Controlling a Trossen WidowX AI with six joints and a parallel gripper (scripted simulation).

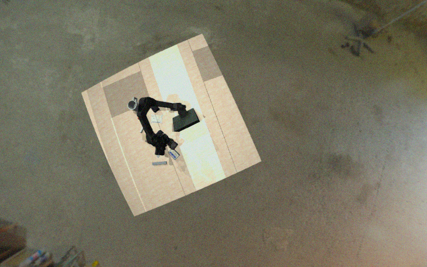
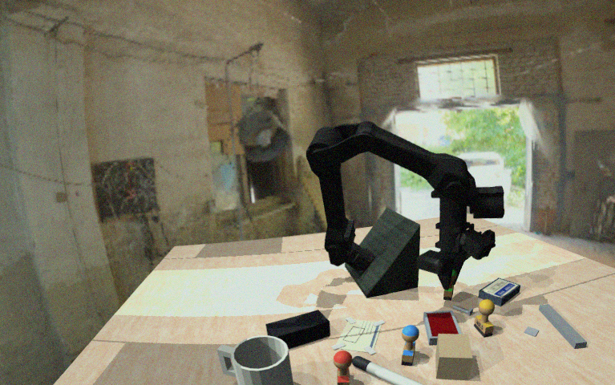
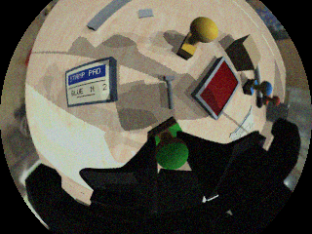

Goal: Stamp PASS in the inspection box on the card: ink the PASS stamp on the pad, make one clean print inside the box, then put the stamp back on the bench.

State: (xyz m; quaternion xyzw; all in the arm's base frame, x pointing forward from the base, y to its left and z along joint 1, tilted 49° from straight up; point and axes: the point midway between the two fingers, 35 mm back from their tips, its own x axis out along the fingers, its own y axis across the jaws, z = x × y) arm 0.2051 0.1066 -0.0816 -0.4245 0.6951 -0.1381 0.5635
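Now: the green-knobbed stamp right at my gripper tip. Also, from my gripper tip: red ink pad 9 cm ahead, 7 cm to the right, 3 cm below; yellow-knobbed stamp 13 cm ahead, 2 cm below; blue-knobbed stamp 14 cm ahead, 16 cm to the right, 2 cm below.
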